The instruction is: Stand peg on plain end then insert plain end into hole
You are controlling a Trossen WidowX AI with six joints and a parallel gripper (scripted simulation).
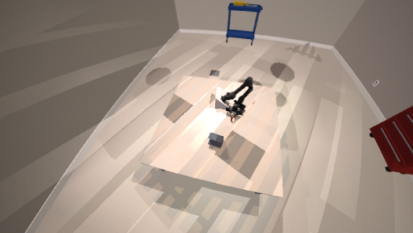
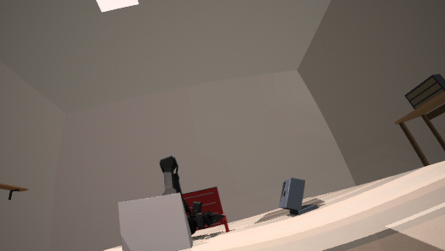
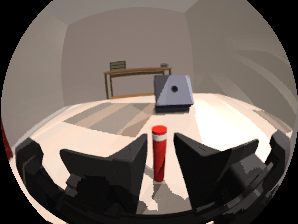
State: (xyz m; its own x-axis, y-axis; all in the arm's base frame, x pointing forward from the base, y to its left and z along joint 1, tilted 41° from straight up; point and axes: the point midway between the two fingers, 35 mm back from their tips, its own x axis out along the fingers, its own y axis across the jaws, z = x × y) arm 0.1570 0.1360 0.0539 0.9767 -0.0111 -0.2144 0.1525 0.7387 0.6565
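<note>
Now: the red peg 10 mm below my gripper tip. From my gripper tip the other things lie so: grey-blue sloped panel 270 mm ahead, 110 mm to the right, 10 mm above.
</note>
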